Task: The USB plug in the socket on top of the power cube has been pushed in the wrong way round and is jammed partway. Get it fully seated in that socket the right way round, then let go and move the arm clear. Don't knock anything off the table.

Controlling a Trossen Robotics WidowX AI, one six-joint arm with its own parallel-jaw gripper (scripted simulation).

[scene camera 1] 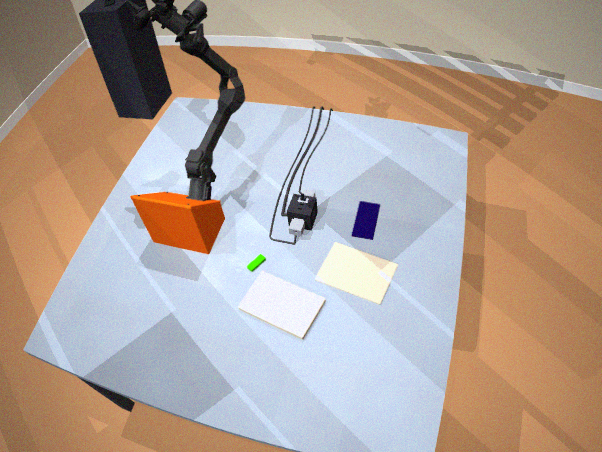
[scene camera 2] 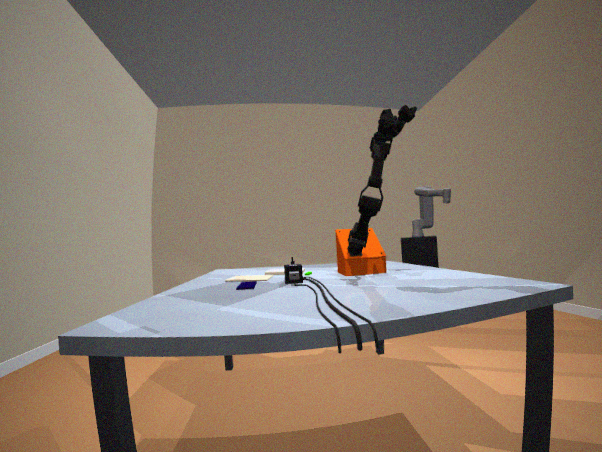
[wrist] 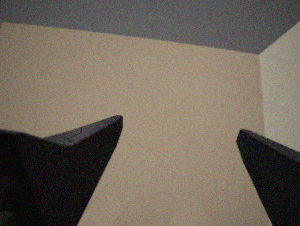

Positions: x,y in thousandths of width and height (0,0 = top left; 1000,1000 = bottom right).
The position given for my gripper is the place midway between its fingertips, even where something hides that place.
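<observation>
My gripper (wrist: 598,569) is open and holds nothing. There is also a dark blue card (scene camera 1: 609,486), though in the wrist view the card is out of frame. A black power cube (scene camera 1: 512,468) belongs to the scene too.
</observation>
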